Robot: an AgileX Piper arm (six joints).
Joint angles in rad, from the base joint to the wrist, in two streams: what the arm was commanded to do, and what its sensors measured. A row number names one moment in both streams.
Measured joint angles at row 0: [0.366, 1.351, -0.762, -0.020, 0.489, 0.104]
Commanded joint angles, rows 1 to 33: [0.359, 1.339, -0.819, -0.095, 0.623, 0.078]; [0.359, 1.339, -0.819, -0.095, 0.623, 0.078]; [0.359, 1.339, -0.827, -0.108, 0.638, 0.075]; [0.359, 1.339, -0.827, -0.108, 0.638, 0.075]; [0.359, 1.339, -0.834, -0.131, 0.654, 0.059]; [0.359, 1.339, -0.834, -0.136, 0.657, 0.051]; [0.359, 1.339, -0.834, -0.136, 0.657, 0.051]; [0.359, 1.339, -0.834, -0.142, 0.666, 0.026]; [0.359, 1.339, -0.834, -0.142, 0.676, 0.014]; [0.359, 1.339, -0.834, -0.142, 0.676, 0.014]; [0.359, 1.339, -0.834, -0.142, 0.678, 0.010]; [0.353, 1.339, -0.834, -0.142, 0.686, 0.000]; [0.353, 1.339, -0.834, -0.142, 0.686, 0.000]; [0.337, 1.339, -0.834, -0.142, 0.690, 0.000]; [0.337, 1.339, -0.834, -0.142, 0.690, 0.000]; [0.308, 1.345, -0.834, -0.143, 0.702, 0.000]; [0.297, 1.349, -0.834, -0.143, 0.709, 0.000]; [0.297, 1.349, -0.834, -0.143, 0.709, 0.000]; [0.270, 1.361, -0.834, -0.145, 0.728, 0.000]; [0.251, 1.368, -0.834, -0.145, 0.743, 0.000]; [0.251, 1.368, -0.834, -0.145, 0.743, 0.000]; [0.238, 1.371, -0.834, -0.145, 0.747, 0.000]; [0.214, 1.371, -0.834, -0.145, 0.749, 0.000]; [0.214, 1.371, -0.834, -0.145, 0.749, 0.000]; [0.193, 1.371, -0.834, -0.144, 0.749, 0.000]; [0.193, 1.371, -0.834, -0.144, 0.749, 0.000]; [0.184, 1.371, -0.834, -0.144, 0.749, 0.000]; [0.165, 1.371, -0.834, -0.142, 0.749, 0.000]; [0.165, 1.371, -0.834, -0.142, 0.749, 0.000]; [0.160, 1.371, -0.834, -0.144, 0.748, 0.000]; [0.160, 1.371, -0.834, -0.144, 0.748, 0.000]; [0.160, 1.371, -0.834, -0.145, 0.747, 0.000]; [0.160, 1.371, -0.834, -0.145, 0.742, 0.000]
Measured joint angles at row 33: [0.165, 1.368, -0.829, -0.142, 0.747, 0.007]
